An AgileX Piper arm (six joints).
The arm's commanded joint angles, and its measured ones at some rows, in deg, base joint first. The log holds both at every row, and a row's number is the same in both.
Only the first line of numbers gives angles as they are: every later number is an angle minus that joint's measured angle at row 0.
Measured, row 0: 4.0 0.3 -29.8 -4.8 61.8 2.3
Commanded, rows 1 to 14: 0.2 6.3 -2.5 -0.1 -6.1 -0.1; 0.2 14.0 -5.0 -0.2 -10.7 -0.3; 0.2 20.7 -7.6 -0.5 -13.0 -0.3; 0.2 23.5 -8.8 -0.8 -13.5 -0.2; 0.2 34.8 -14.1 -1.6 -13.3 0.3; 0.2 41.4 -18.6 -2.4 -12.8 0.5; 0.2 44.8 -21.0 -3.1 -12.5 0.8; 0.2 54.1 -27.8 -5.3 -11.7 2.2; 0.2 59.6 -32.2 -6.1 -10.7 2.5; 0.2 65.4 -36.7 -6.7 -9.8 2.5; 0.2 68.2 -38.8 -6.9 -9.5 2.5; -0.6 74.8 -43.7 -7.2 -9.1 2.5; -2.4 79.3 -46.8 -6.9 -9.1 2.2; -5.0 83.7 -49.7 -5.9 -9.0 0.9
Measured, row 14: -2.1 78.8 -46.1 -6.1 -9.7 2.1
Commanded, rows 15 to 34: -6.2 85.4 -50.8 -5.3 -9.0 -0.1; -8.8 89.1 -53.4 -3.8 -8.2 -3.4; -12.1 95.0 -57.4 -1.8 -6.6 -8.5; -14.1 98.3 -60.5 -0.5 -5.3 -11.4; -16.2 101.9 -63.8 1.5 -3.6 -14.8; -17.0 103.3 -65.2 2.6 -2.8 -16.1; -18.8 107.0 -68.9 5.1 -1.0 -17.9; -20.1 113.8 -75.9 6.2 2.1 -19.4; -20.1 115.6 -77.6 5.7 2.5 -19.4; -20.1 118.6 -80.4 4.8 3.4 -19.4; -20.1 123.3 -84.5 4.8 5.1 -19.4; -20.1 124.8 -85.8 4.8 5.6 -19.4; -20.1 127.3 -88.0 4.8 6.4 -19.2; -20.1 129.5 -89.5 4.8 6.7 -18.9; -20.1 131.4 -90.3 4.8 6.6 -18.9; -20.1 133.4 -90.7 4.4 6.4 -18.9; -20.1 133.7 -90.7 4.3 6.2 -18.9; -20.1 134.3 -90.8 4.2 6.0 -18.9; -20.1 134.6 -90.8 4.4 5.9 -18.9; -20.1 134.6 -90.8 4.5 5.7 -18.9
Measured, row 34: -19.9 134.6 -90.5 4.8 5.9 -18.9
